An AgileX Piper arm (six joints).
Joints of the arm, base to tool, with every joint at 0 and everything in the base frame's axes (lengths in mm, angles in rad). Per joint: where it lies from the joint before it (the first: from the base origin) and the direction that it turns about. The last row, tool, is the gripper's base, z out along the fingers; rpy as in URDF.
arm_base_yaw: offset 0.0 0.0 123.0 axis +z
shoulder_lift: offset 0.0 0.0 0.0 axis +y
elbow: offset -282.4 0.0 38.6 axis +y
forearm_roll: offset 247.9 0.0 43.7 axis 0.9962 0 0.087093
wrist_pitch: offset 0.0 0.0 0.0 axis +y
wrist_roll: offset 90.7 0.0 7.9 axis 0.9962 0 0.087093
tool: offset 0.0 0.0 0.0 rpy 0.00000 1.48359 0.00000
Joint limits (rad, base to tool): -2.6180..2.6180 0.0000..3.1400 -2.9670..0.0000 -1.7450..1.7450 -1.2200..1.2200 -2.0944..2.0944
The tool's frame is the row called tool.
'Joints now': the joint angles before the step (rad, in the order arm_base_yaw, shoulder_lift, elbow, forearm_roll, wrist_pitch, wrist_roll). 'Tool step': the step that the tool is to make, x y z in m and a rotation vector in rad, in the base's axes. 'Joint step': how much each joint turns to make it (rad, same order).
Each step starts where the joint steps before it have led.
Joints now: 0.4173, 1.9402, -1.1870, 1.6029, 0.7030, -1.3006
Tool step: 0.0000, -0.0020, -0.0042, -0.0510, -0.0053, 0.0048
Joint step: 0.0000, 0.0014, 0.0000, -0.0586, -0.0265, 0.0225
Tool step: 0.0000, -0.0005, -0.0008, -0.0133, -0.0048, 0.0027
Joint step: 0.0001, -0.0001, -0.0001, -0.0145, -0.0066, 0.0023
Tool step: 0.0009, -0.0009, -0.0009, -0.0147, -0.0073, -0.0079
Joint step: 0.0000, 0.0000, 0.0001, -0.0079, -0.0164, -0.0001
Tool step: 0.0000, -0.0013, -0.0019, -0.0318, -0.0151, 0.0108
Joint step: -0.0003, 0.0001, -0.0001, -0.0344, -0.0131, -0.0001
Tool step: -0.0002, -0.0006, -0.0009, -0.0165, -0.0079, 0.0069
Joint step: 0.0002, -0.0003, 0.0003, -0.0186, -0.0060, 0.0001
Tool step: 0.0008, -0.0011, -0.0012, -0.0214, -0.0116, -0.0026
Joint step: 0.0001, 0.0002, -0.0002, -0.0174, -0.0172, 0.0000
